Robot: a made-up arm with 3 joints. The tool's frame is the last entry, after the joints. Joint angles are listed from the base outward. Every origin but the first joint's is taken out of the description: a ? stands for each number. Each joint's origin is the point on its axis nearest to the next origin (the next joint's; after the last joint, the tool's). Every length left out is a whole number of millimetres.
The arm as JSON. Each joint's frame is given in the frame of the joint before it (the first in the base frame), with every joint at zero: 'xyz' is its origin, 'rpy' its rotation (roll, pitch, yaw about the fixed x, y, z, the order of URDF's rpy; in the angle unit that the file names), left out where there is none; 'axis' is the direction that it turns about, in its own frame. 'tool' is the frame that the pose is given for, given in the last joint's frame.
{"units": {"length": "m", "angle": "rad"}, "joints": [
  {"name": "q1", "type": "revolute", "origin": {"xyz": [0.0, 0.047, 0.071], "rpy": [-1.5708, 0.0, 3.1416]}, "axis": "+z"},
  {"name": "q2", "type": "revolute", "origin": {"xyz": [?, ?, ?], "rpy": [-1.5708, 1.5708, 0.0]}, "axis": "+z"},
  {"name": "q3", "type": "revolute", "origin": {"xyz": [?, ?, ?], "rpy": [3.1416, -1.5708, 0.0]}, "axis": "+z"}
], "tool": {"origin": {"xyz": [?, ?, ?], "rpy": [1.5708, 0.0, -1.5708]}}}
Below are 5 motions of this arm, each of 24 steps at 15 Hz.
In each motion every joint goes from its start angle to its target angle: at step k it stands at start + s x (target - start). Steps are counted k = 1, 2, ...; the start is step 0. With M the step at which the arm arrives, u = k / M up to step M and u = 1 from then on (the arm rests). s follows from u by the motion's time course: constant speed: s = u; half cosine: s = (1 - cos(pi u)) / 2; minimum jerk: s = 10 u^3 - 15 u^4 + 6 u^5.
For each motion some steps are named. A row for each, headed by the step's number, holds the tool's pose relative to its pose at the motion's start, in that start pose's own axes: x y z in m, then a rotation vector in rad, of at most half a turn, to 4 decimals.
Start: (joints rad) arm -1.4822 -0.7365 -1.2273
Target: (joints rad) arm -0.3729 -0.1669 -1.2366
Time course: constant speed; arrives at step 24
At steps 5, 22, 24:
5: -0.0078 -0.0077 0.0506 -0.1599 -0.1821 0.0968
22: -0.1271 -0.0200 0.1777 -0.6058 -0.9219 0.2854
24: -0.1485 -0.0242 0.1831 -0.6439 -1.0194 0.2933

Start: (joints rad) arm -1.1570 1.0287 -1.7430
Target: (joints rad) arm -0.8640 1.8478 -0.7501
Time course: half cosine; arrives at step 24
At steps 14, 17, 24:
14: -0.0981 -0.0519 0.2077 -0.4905 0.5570 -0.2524
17: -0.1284 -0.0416 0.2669 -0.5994 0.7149 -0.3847
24: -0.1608 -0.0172 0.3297 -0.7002 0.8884 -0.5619

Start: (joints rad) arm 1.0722 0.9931 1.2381
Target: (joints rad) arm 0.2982 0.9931 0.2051
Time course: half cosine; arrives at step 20
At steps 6, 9, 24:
6: -0.0565 0.0173 0.0325 -0.0568 -0.1255 -0.1210
9: -0.1094 0.0430 0.0720 -0.1433 -0.2547 -0.2334
24: -0.2113 0.1461 0.1980 -0.4900 -0.5741 -0.4312

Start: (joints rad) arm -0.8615 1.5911 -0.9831
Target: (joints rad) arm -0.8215 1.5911 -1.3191
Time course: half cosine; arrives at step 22
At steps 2, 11, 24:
2: -0.0001 -0.0001 -0.0004 0.0004 -0.0068 -0.0007
11: -0.0019 -0.0013 -0.0085 0.0097 -0.1676 -0.0175
24: -0.0036 -0.0025 -0.0157 0.0164 -0.3351 -0.0367

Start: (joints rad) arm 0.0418 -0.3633 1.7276
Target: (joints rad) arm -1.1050 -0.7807 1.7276
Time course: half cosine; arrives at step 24
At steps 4, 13, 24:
4: -0.0071 -0.0004 0.0167 -0.0320 0.0714 0.0236
13: -0.0075 0.0049 0.1422 -0.2718 0.5759 0.2615
24: 0.0509 0.0309 0.2238 -0.4634 0.9706 0.5594

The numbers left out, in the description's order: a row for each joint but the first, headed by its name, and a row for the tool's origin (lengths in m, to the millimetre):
q2: 0.275 -0.102 0.0
q3: -0.303 0.147 0.0
tool: 0.045 0.016 0.0

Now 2 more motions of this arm.
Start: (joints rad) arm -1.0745 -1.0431 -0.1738
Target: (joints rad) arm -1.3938 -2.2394 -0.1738
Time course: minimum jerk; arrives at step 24
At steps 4, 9, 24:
4: 0.0127 0.0056 -0.0029 0.0171 0.0055 0.0401
9: 0.0906 0.0572 -0.0205 0.1382 0.0314 0.3098
24: 0.2088 0.3013 -0.0001 0.5381 -0.0239 1.1093

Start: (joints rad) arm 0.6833 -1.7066 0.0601
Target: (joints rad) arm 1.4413 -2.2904 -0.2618
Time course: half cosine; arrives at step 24
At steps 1, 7, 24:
1: 0.0008 0.0005 0.0000 -0.0034 -0.0009 0.0023
7: 0.0378 0.0251 -0.0015 -0.1488 -0.0343 0.1098
24: 0.1647 0.1278 -0.1061 -0.6368 0.0184 0.6200

